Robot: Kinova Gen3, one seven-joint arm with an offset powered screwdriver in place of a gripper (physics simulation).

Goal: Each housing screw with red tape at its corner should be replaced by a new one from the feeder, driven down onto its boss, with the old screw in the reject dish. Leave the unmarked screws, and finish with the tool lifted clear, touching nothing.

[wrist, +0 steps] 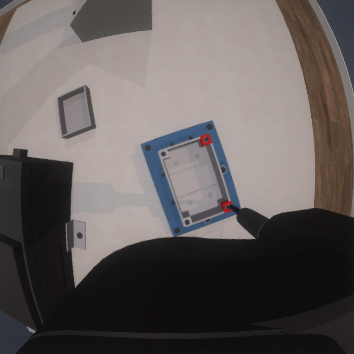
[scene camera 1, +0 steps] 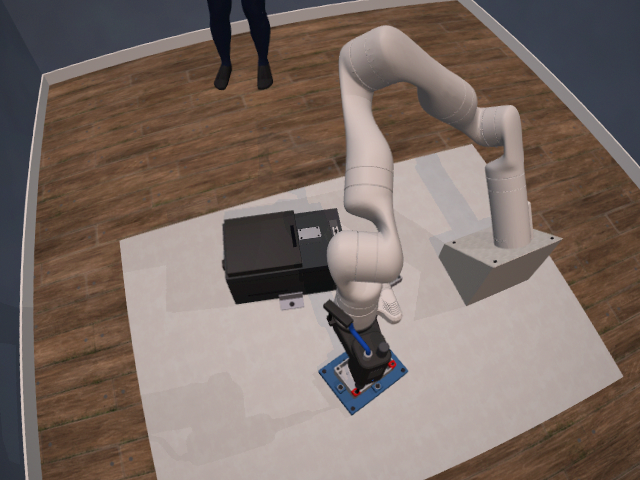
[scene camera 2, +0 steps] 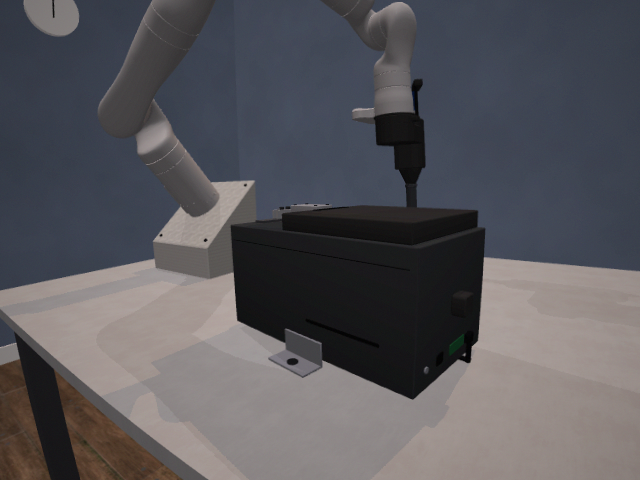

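Where they show: hand, tool point: (wrist: 230,206) (scene camera 1: 357,392); arm's base, link origin: (scene camera 1: 512,241) (scene camera 2: 204,203).
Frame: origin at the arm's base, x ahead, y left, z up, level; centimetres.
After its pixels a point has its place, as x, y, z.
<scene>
The pale housing (wrist: 192,182) @[45.5, 9.2, -13.7] sits on the blue fixture plate (wrist: 155,165) @[42.0, 3.5, -14.0] (scene camera 1: 361,400) @[48.5, 15.5, -14.0]. Red tape marks two corners, the far one (wrist: 209,144) @[39.9, 12.1, -10.5] (scene camera 1: 391,364) @[39.4, 11.6, -9.7] and the near one (wrist: 223,205) @[49.4, 13.4, -9.9] (scene camera 1: 355,392) @[49.7, 13.9, -9.6]. Unmarked screws (wrist: 163,154) @[40.6, 5.2, -9.6] (wrist: 187,221) @[50.8, 7.4, -9.8] show as dark spots at the other corners. My screwdriver (wrist: 231,206) @[49.1, 13.8, -8.2] (scene camera 1: 358,386) points down with its tip at the near taped corner; contact, and any screw on the bit, cannot be made out. In scene camera 2 the feeder hides its tip. The reject dish (wrist: 90,107) @[29.5, -7.6, -14.8] looks empty. The black feeder (scene camera 1: 261,242) @[56.0, -24.1, 1.0] (scene camera 2: 330,279) @[53.2, -32.0, -5.3] (wrist: 47,195) @[44.2, -13.4, -7.2] stands apart.
A small metal bracket (scene camera 1: 291,301) @[53.3, -14.8, -15.5] (scene camera 2: 303,351) @[49.1, -31.3, -14.6] (wrist: 76,235) @[53.4, -14.6, -15.2] sits at the feeder's side. The arm's wedge-shaped base (scene camera 1: 496,273) @[9.7, 5.7, 0.7] (scene camera 2: 191,227) @[1.6, -6.0, -5.2] (wrist: 115,20) @[12.2, -1.3, -11.2] stands on the table. In scene camera 1 a person's legs (scene camera 1: 263,41) show beyond the table.
</scene>
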